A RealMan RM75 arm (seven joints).
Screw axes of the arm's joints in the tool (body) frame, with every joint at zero. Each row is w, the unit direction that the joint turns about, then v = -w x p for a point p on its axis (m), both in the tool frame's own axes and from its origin. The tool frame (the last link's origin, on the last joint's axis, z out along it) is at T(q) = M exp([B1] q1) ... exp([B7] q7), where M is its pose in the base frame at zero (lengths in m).
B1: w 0 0 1 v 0 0 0
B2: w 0 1 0 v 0.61 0 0
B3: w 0 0 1 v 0 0 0
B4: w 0 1 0 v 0.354 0 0
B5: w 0 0 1 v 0 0 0
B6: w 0 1 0 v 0.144 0 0
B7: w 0 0 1 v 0 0 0
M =
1 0 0 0
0 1 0 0
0 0 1 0.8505
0 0 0 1
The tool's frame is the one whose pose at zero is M.
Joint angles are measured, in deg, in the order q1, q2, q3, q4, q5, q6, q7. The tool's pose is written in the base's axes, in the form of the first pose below.
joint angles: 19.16, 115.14, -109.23, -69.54, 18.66, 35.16, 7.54
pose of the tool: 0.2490 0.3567 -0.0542 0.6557 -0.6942 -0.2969 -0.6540 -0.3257 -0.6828
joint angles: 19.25, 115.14, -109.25, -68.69, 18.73, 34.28, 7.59
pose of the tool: 0.2516 0.3573 -0.0549 0.6545 -0.6936 -0.3009 -0.6553 -0.3219 -0.6834
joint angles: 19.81, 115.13, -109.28, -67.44, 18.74, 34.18, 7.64
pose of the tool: 0.2549 0.3582 -0.0562 0.6515 -0.7003 -0.2919 -0.6520 -0.3200 -0.6874
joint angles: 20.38, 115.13, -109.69, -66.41, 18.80, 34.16, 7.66
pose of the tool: 0.2567 0.3582 -0.0588 0.6521 -0.7051 -0.2786 -0.6467 -0.3254 -0.6899
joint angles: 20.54, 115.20, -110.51, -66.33, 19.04, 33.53, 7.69
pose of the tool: 0.2536 0.3575 -0.0625 0.6601 -0.6983 -0.2767 -0.6454 -0.3389 -0.6845
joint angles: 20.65, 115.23, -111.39, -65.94, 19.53, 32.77, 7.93
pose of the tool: 0.2524 0.3560 -0.0666 0.6615 -0.6967 -0.2775 -0.6493 -0.3469 -0.6769
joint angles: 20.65, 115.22, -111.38, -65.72, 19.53, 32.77, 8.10
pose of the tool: 0.2537 0.3557 -0.0666 0.6578 -0.7001 -0.2777 -0.6510 -0.3431 -0.6771
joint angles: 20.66, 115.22, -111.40, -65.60, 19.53, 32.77, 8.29
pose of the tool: 0.2543 0.3555 -0.0668 0.6550 -0.7024 -0.2787 -0.6529 -0.3404 -0.6766
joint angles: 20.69, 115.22, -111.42, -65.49, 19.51, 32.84, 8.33
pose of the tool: 0.2548 0.3554 -0.0670 0.6539 -0.7041 -0.2769 -0.6527 -0.3398 -0.6772
